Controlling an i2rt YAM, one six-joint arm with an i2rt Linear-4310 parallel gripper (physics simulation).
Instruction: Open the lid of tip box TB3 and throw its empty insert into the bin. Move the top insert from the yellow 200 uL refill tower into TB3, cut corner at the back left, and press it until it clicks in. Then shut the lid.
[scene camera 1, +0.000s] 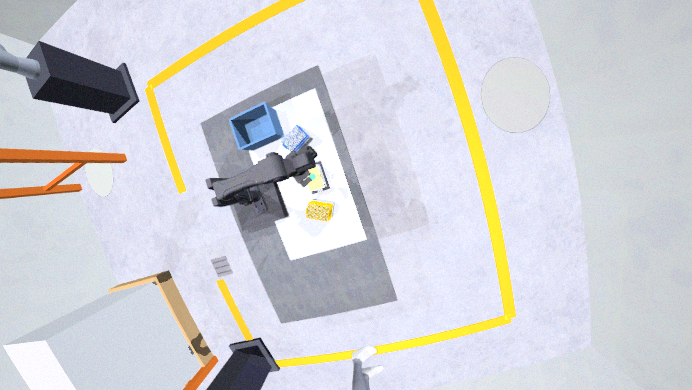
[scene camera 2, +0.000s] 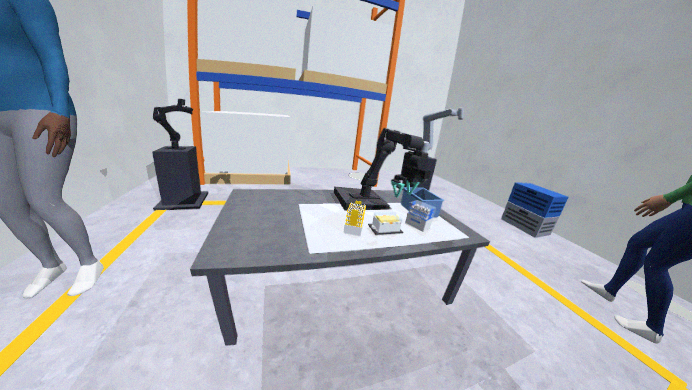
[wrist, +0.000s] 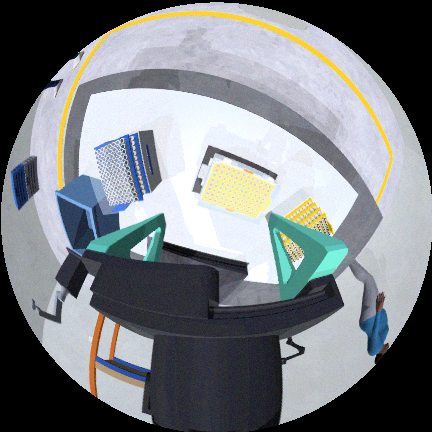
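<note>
Tip box TB3 (scene camera 1: 317, 185) (scene camera 2: 387, 223) (wrist: 237, 190) sits in a dark holder on the white mat. Its clear lid looks shut, and a yellow perforated insert shows through it. The yellow refill tower (scene camera 1: 319, 211) (scene camera 2: 355, 216) (wrist: 306, 220) stands beside it, with stacked yellow inserts; the right finger partly hides it in the wrist view. The blue open bin (scene camera 1: 260, 131) (scene camera 2: 429, 204) (wrist: 82, 192) stands on the other side, beyond the blue tower. My gripper (scene camera 1: 311, 177) (scene camera 2: 404, 190) (wrist: 216, 218) is open and empty, its teal fingers wide apart, above and behind the box.
A blue refill tower (scene camera 1: 296, 138) (scene camera 2: 421, 210) (wrist: 117, 170) stands between the box and the bin. The white mat (scene camera 1: 332, 237) (scene camera 2: 320, 240) lies on the dark table (scene camera 1: 330, 285) (scene camera 2: 250, 225). The arm's black base stands at the mat's rear edge.
</note>
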